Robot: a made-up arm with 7 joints. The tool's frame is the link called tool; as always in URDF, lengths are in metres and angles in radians. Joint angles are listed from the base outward.
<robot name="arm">
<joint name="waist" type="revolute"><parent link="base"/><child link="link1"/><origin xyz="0 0 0.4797" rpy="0 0 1.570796"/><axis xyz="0 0 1"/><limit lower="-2.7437" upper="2.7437"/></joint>
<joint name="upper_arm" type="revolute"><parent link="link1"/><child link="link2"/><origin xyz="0 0 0" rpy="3.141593 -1.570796 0"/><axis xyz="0 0 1"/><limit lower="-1.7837" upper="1.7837"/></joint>
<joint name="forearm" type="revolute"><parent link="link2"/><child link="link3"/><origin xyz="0.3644 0 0" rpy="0 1.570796 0"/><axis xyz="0 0 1"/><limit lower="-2.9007" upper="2.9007"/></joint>
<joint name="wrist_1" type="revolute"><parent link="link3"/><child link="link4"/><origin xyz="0 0.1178 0" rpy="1.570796 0 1.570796"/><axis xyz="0 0 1"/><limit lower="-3.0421" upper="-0.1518"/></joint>
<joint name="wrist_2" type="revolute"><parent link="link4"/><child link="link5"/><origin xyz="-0.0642 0.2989 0" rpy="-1.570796 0 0"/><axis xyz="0 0 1"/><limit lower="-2.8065" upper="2.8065"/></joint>
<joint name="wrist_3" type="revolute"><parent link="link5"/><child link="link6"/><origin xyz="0 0 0" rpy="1.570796 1.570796 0"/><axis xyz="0 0 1"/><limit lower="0.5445" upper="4.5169"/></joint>
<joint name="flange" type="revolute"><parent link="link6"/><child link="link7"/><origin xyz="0 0.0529 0" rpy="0 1.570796 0"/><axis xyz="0 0 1"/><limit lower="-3.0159" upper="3.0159"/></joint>
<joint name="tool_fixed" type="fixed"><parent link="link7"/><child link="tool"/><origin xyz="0 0 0" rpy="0 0 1.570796"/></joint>
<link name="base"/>
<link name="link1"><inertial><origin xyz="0.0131 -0.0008 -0.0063"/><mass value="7.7"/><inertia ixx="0.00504" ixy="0" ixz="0" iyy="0.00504" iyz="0" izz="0.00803"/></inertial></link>
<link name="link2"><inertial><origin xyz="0.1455 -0.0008 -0.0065"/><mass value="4.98"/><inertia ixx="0.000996" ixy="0" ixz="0" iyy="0.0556" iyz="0" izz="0.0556"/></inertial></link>
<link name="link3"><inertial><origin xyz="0.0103 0.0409 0.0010"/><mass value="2.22"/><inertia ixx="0.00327" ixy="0" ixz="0" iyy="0.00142" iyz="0" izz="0.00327"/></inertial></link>
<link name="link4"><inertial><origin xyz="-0.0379 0.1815 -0.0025"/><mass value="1.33"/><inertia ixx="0.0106" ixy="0.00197" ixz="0" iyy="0.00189" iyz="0" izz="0.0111"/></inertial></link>
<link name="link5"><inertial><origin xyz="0.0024 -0.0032 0.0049"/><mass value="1.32"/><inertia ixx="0.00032" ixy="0" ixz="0" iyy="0.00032" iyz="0" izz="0.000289"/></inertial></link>
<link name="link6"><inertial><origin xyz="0.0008 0.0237 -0.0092"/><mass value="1.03"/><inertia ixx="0.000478" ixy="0" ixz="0" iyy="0.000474" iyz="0" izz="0.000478"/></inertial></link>
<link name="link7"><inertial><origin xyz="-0.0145 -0.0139 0.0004"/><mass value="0.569"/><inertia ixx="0.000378" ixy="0" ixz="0" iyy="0.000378" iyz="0" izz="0.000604"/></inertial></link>
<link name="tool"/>
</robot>
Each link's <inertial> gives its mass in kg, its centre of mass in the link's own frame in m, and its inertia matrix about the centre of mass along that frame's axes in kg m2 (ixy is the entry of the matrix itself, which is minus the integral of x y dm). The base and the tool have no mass. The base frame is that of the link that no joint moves.
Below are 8 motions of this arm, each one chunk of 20 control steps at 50 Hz.
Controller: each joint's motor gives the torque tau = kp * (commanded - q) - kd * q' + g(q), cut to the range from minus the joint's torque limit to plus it. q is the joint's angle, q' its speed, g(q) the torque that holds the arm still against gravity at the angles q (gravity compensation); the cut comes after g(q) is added. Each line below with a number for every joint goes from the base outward.
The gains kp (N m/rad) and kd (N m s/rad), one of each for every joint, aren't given. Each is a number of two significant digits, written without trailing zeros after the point. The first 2 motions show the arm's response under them.
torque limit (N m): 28 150 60 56 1.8 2.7 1.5
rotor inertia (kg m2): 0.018 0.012 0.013 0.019 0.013 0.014 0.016
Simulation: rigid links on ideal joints. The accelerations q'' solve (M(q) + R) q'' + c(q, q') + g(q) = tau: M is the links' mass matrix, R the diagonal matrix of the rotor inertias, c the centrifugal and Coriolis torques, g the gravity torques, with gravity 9.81 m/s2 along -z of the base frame. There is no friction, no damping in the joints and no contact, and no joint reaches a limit. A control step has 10 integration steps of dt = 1/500 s. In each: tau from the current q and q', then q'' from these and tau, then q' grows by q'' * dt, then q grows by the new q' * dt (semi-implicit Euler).
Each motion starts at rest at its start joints. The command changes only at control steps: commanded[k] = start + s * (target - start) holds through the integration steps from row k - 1 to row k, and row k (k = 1, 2, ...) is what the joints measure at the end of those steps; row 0 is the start. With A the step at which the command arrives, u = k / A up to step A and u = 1 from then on. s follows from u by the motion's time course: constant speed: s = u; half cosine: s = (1 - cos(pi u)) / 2; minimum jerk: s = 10 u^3 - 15 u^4 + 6 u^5; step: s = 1 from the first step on.
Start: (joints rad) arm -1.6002 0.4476 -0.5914 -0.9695 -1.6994 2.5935 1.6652
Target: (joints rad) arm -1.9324 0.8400 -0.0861 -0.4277 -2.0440 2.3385 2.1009
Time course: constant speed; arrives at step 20
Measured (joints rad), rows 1 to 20:
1: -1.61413 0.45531 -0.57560 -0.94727 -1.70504 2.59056 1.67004
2: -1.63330 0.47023 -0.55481 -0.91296 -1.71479 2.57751 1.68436
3: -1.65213 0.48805 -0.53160 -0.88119 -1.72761 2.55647 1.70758
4: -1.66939 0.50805 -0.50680 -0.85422 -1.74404 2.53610 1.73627
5: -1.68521 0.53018 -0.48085 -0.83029 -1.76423 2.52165 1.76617
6: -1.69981 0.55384 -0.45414 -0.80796 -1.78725 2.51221 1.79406
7: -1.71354 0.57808 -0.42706 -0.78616 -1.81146 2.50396 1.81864
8: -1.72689 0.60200 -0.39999 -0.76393 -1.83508 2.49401 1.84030
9: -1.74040 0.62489 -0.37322 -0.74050 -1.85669 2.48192 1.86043
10: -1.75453 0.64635 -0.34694 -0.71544 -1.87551 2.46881 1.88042
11: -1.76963 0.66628 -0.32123 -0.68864 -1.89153 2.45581 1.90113
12: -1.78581 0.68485 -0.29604 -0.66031 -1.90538 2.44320 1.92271
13: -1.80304 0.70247 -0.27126 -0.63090 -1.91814 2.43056 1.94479
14: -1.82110 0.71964 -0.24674 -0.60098 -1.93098 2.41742 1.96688
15: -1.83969 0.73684 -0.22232 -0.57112 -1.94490 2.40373 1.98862
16: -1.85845 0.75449 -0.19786 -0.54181 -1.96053 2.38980 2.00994
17: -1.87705 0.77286 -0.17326 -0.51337 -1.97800 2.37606 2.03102
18: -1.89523 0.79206 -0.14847 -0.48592 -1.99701 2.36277 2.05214
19: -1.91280 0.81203 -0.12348 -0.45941 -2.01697 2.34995 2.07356
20: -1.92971 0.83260 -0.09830 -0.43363 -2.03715 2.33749 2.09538
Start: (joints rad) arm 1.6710 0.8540 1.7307 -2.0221 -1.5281 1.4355 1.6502
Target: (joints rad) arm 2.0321 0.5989 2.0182 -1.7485 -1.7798 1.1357 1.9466
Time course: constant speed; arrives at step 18
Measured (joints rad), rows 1 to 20:
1: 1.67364 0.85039 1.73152 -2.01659 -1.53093 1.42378 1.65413
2: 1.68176 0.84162 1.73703 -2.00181 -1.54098 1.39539 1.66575
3: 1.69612 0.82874 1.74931 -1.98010 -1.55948 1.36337 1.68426
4: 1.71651 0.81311 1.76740 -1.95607 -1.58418 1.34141 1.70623
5: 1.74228 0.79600 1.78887 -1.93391 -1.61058 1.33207 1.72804
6: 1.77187 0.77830 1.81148 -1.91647 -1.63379 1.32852 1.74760
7: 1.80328 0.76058 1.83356 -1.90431 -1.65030 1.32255 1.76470
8: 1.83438 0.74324 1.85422 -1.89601 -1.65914 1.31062 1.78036
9: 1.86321 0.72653 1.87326 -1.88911 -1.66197 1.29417 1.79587
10: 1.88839 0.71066 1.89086 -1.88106 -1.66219 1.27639 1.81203
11: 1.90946 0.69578 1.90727 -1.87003 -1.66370 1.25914 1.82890
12: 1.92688 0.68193 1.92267 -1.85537 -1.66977 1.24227 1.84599
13: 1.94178 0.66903 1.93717 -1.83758 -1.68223 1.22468 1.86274
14: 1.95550 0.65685 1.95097 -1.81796 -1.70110 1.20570 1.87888
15: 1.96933 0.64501 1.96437 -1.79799 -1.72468 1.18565 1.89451
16: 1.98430 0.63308 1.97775 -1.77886 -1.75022 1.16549 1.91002
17: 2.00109 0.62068 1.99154 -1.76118 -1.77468 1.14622 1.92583
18: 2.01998 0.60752 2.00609 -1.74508 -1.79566 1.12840 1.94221
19: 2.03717 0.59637 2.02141 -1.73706 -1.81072 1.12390 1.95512
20: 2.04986 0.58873 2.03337 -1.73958 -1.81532 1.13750 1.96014
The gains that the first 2 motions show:
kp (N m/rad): 710 1600 910 450 13 39 21
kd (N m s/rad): 9.4 26 17 7.6 0.21 0.42 0.32
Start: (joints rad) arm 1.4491 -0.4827 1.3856 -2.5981 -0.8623 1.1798 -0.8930
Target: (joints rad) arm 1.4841 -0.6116 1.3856 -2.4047 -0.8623 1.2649 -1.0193
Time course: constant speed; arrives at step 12
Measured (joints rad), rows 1 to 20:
1: 1.44849 -0.48745 1.38422 -2.59476 -0.86053 1.18159 -0.89615
2: 1.44788 -0.49755 1.38248 -2.58449 -0.85663 1.18542 -0.90500
3: 1.44924 -0.50952 1.38156 -2.56751 -0.85274 1.19159 -0.91843
4: 1.45321 -0.52128 1.38177 -2.54638 -0.85128 1.20075 -0.93348
5: 1.45895 -0.53262 1.38284 -2.52421 -0.85339 1.21235 -0.94733
6: 1.46516 -0.54389 1.38434 -2.50335 -0.85848 1.22433 -0.95858
7: 1.47082 -0.55523 1.38582 -2.48487 -0.86463 1.23451 -0.96746
8: 1.47536 -0.56647 1.38694 -2.46869 -0.86962 1.24204 -0.97525
9: 1.47862 -0.57744 1.38747 -2.45402 -0.87185 1.24756 -0.98342
10: 1.48078 -0.58809 1.38737 -2.43989 -0.87088 1.25242 -0.99292
11: 1.48220 -0.59848 1.38676 -2.42551 -0.86748 1.25769 -1.00391
12: 1.48339 -0.60876 1.38588 -2.41049 -0.86314 1.26376 -1.01588
13: 1.48587 -0.61435 1.38643 -2.39816 -0.86102 1.26897 -1.02488
14: 1.48958 -0.61488 1.38770 -2.39222 -0.86247 1.27267 -1.02773
15: 1.49222 -0.61380 1.38865 -2.39245 -0.86586 1.27399 -1.02521
16: 1.49219 -0.61309 1.38903 -2.39644 -0.86872 1.27234 -1.02027
17: 1.48974 -0.61279 1.38871 -2.40152 -0.86929 1.26862 -1.01606
18: 1.48618 -0.61239 1.38762 -2.40575 -0.86721 1.26464 -1.01443
19: 1.48278 -0.61170 1.38602 -2.40819 -0.86342 1.26187 -1.01552
20: 1.48036 -0.61093 1.38443 -2.40879 -0.85951 1.26078 -1.01816

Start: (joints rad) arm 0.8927 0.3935 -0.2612 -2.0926 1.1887 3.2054 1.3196
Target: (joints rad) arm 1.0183 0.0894 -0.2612 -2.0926 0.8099 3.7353 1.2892
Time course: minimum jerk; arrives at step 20
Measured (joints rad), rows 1 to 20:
1: 0.89274 0.39341 -0.26122 -2.09268 1.18863 3.20558 1.31959
2: 0.89305 0.39269 -0.26136 -2.09323 1.18808 3.20712 1.31953
3: 0.89405 0.39018 -0.26168 -2.09480 1.18616 3.21252 1.31925
4: 0.89624 0.38446 -0.26218 -2.09752 1.18171 3.22481 1.31847
5: 0.90013 0.37429 -0.26281 -2.10081 1.17336 3.24613 1.31698
6: 0.90610 0.35894 -0.26343 -2.10357 1.15965 3.27701 1.31471
7: 0.91435 0.33837 -0.26388 -2.10472 1.13911 3.31646 1.31188
8: 0.92483 0.31313 -0.26398 -2.10365 1.11059 3.36258 1.30888
9: 0.93725 0.28430 -0.26361 -2.10047 1.07384 3.41318 1.30613
10: 0.95104 0.25330 -0.26271 -2.09587 1.02991 3.46610 1.30387
11: 0.96544 0.22166 -0.26135 -2.09085 0.98132 3.51922 1.30209
12: 0.97957 0.19093 -0.25971 -2.08634 0.93172 3.57041 1.30063
13: 0.99256 0.16252 -0.25806 -2.08298 0.88520 3.61758 1.29922
14: 1.00361 0.13759 -0.25671 -2.08099 0.84542 3.65879 1.29768
15: 1.01217 0.11702 -0.25591 -2.08030 0.81498 3.69249 1.29598
16: 1.01796 0.10131 -0.25580 -2.08059 0.79500 3.71766 1.29424
17: 1.02104 0.09062 -0.25637 -2.08153 0.78516 3.73403 1.29264
18: 1.02178 0.08469 -0.25748 -2.08288 0.78398 3.74214 1.29137
19: 1.02080 0.08286 -0.25892 -2.08455 0.78921 3.74342 1.29050
20: 1.01890 0.08404 -0.26044 -2.08665 0.79822 3.74019 1.28999

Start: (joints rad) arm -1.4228 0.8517 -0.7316 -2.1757 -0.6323 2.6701 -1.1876
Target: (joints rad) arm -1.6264 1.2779 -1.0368 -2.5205 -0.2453 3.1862 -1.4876
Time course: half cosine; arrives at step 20
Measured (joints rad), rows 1 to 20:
1: -1.42238 0.85261 -0.73272 -2.17588 -0.63198 2.67226 -1.18809
2: -1.42141 0.85643 -0.73651 -2.17699 -0.62989 2.68147 -1.19045
3: -1.42093 0.86497 -0.74324 -2.18040 -0.62378 2.70088 -1.19636
4: -1.42237 0.87923 -0.75272 -2.18782 -0.61219 2.72900 -1.20698
5: -1.42696 0.89942 -0.76489 -2.20058 -0.59516 2.76143 -1.22258
6: -1.43558 0.92504 -0.77987 -2.21914 -0.57396 2.79420 -1.24242
7: -1.44878 0.95508 -0.79778 -2.24297 -0.55016 2.82583 -1.26519
8: -1.46661 0.98823 -0.81862 -2.27080 -0.52475 2.85715 -1.28944
9: -1.48853 1.02308 -0.84218 -2.30107 -0.49763 2.88971 -1.31395
10: -1.51339 1.05831 -0.86792 -2.33229 -0.46776 2.92435 -1.33790
11: -1.53956 1.09288 -0.89493 -2.36331 -0.43391 2.96072 -1.36084
12: -1.56515 1.12604 -0.92201 -2.39336 -0.39562 2.99760 -1.38257
13: -1.58834 1.15732 -0.94782 -2.42191 -0.35399 3.03358 -1.40296
14: -1.60770 1.18629 -0.97118 -2.44846 -0.31181 3.06745 -1.42189
15: -1.62243 1.21247 -0.99125 -2.47241 -0.27309 3.09838 -1.43916
16: -1.63238 1.23526 -1.00762 -2.49303 -0.24187 3.12570 -1.45454
17: -1.63804 1.25404 -1.02024 -2.50959 -0.22107 3.14878 -1.46769
18: -1.64028 1.26822 -1.02928 -2.52155 -0.21160 3.16684 -1.47828
19: -1.64010 1.27739 -1.03489 -2.52869 -0.21228 3.17894 -1.48588
20: -1.63834 1.28132 -1.03720 -2.53114 -0.22038 3.18424 -1.49007

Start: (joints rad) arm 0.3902 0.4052 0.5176 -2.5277 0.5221 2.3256 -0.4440
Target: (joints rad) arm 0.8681 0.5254 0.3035 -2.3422 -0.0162 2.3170 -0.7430
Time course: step
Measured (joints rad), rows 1 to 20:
1: 0.49587 0.43652 0.38990 -2.47626 0.49903 2.31743 -0.45232
2: 0.57957 0.50695 0.30897 -2.37744 0.45893 2.31690 -0.49130
3: 0.62994 0.55754 0.28321 -2.30728 0.38508 2.32603 -0.57489
4: 0.67346 0.56878 0.27661 -2.29408 0.26987 2.33341 -0.69793
5: 0.72123 0.55335 0.27731 -2.31547 0.12128 2.33088 -0.80972
6: 0.78047 0.53212 0.28011 -2.33735 -0.02053 2.32154 -0.88919
7: 0.84545 0.51929 0.29135 -2.34310 -0.11714 2.31471 -0.93385
8: 0.89895 0.51695 0.31454 -2.33641 -0.17006 2.31638 -0.94534
9: 0.95054 0.51898 0.32454 -2.32790 -0.19242 2.32576 -0.92612
10: 0.99626 0.52184 0.32633 -2.32487 -0.18353 2.33379 -0.87671
11: 1.03181 0.52401 0.32627 -2.32868 -0.14413 2.33312 -0.80092
12: 1.05603 0.52528 0.32581 -2.33668 -0.08859 2.32413 -0.72820
13: 1.06836 0.52611 0.32536 -2.34508 -0.03554 2.31277 -0.68550
14: 1.06846 0.52682 0.32503 -2.35094 0.00087 2.30512 -0.67903
15: 1.05616 0.52741 0.32484 -2.35300 0.01410 2.30358 -0.70001
16: 1.03147 0.52768 0.32484 -2.35147 0.00539 2.30680 -0.73132
17: 0.99457 0.52751 0.32502 -2.34742 -0.01823 2.31189 -0.75749
18: 0.94578 0.52702 0.32530 -2.34220 -0.04705 2.31659 -0.77026
19: 0.89327 0.52596 0.31800 -2.33647 -0.07073 2.32038 -0.76932
20: 0.85139 0.52472 0.29912 -2.33059 -0.07353 2.32395 -0.75935

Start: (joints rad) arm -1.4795 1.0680 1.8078 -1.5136 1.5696 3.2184 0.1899
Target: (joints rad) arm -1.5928 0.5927 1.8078 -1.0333 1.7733 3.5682 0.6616
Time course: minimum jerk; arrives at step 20
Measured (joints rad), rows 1 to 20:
1: -1.47949 1.06778 1.80761 -1.51340 1.56975 3.21857 0.19001
2: -1.47947 1.06617 1.80641 -1.51189 1.57089 3.21992 0.19090
3: -1.47959 1.06132 1.80364 -1.50716 1.57444 3.22427 0.19419
4: -1.48030 1.05137 1.79964 -1.49728 1.58174 3.23335 0.20214
5: -1.48235 1.03480 1.79545 -1.48074 1.59337 3.24801 0.21705
6: -1.48658 1.01074 1.79223 -1.45666 1.60890 3.26811 0.24050
7: -1.49371 0.97913 1.79083 -1.42477 1.62686 3.29293 0.27290
8: -1.50411 0.94078 1.79158 -1.38550 1.64526 3.32162 0.31338
9: -1.51770 0.89721 1.79426 -1.33997 1.66205 3.35337 0.35999
10: -1.53381 0.85048 1.79826 -1.29006 1.67578 3.38734 0.41014
11: -1.55118 0.80285 1.80280 -1.23818 1.68594 3.42242 0.46101
12: -1.56809 0.75660 1.80720 -1.18713 1.69302 3.45713 0.50999
13: -1.58265 0.71370 1.81096 -1.13983 1.69830 3.48972 0.55481
14: -1.59328 0.67567 1.81390 -1.09902 1.70353 3.51836 0.59371
15: -1.59911 0.64358 1.81609 -1.06684 1.71042 3.54157 0.62539
16: -1.60021 0.61799 1.81773 -1.04445 1.72020 3.55847 0.64905
17: -1.59743 0.59914 1.81897 -1.03178 1.73314 3.56897 0.66441
18: -1.59219 0.58692 1.81982 -1.02757 1.74847 3.57371 0.67182
19: -1.58612 0.58079 1.82005 -1.02963 1.76457 3.57391 0.67245
20: -1.58081 0.57961 1.81922 -1.03514 1.77947 3.57129 0.66828

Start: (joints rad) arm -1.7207 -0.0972 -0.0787 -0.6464 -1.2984 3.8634 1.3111
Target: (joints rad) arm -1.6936 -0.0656 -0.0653 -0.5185 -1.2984 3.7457 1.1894
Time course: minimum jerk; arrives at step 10
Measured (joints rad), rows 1 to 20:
1: -1.72061 -0.09698 -0.07870 -0.64576 -1.29848 3.86302 1.31087
2: -1.71997 -0.09560 -0.07864 -0.64167 -1.29900 3.86017 1.30904
3: -1.71803 -0.09229 -0.07810 -0.63152 -1.30027 3.85132 1.30287
4: -1.71431 -0.08712 -0.07659 -0.61487 -1.30216 3.83415 1.28966
5: -1.70901 -0.08088 -0.07399 -0.59339 -1.30403 3.80979 1.26862
6: -1.70303 -0.07473 -0.07074 -0.57006 -1.30503 3.78278 1.24184
7: -1.69764 -0.06983 -0.06761 -0.54835 -1.30444 3.75908 1.21387
8: -1.69392 -0.06700 -0.06532 -0.53127 -1.30203 3.74345 1.19017
9: -1.69230 -0.06644 -0.06424 -0.52056 -1.29822 3.73764 1.17525
10: -1.69243 -0.06750 -0.06424 -0.51572 -1.29397 3.73982 1.17091
11: -1.69328 -0.06878 -0.06486 -0.51402 -1.29053 3.74513 1.17517
12: -1.69391 -0.06939 -0.06542 -0.51357 -1.28880 3.74877 1.18345
13: -1.69401 -0.06920 -0.06559 -0.51391 -1.28896 3.74893 1.19108
14: -1.69379 -0.06836 -0.06547 -0.51494 -1.29070 3.74689 1.19528
15: -1.69356 -0.06715 -0.06530 -0.51645 -1.29350 3.74488 1.19558
16: -1.69348 -0.06584 -0.06521 -0.51811 -1.29677 3.74426 1.19327
17: -1.69351 -0.06469 -0.06522 -0.51961 -1.29998 3.74485 1.19021
18: -1.69357 -0.06388 -0.06528 -0.52070 -1.30261 3.74575 1.18797
19: -1.69362 -0.06349 -0.06532 -0.52123 -1.30425 3.74619 1.18722
20: -1.69362 -0.06354 -0.06533 -0.52119 -1.30468 3.74606 1.18778

